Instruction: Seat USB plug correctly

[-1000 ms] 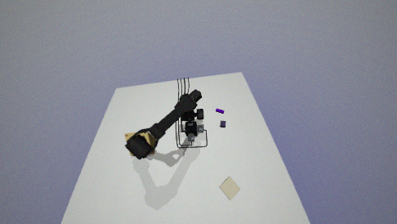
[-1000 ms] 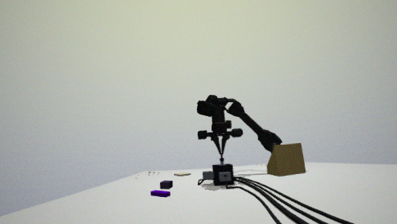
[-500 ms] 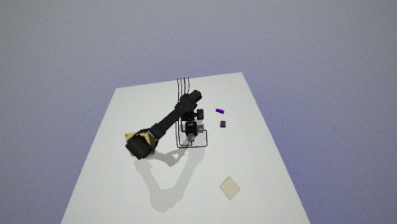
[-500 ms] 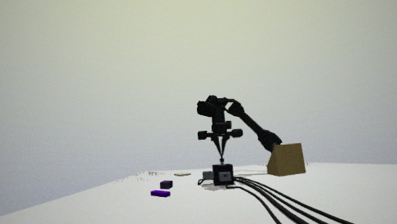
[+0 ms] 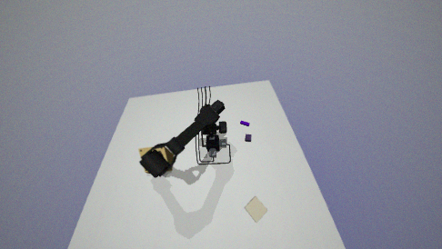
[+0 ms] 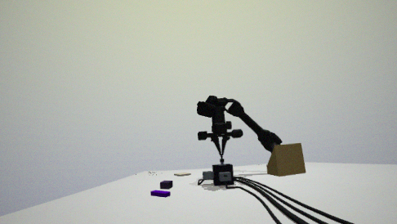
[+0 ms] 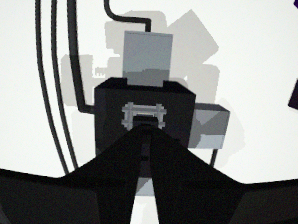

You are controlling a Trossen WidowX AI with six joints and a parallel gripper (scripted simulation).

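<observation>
Right now my gripper tip is 20 mm above the usb plug. The rest, counted from my gripper tip: metal-framed socket (50 mm below); violet bar (240 mm ahead, 80 mm to the left, 110 mm below); dark purple block (220 mm ahead, 30 mm to the right, 100 mm below).
</observation>
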